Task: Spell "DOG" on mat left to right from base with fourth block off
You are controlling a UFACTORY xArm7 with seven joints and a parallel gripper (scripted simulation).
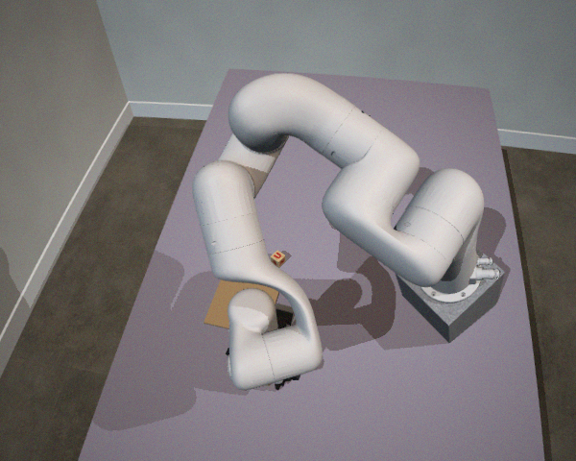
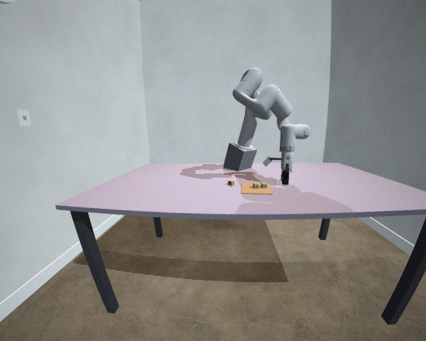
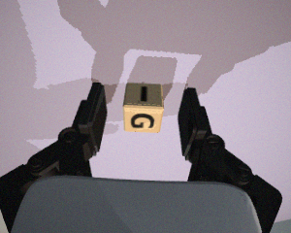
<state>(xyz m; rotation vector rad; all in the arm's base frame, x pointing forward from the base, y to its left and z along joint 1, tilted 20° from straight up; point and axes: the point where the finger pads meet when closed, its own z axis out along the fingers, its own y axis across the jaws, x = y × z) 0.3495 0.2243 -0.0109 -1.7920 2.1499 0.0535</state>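
The G block lies 1 cm below my hand. Round my hand: mat 9 cm ahead, 16 cm to the right, 2 cm below; then D block 9 cm ahead, 12 cm to the right; then O block 9 cm ahead, 16 cm to the right.
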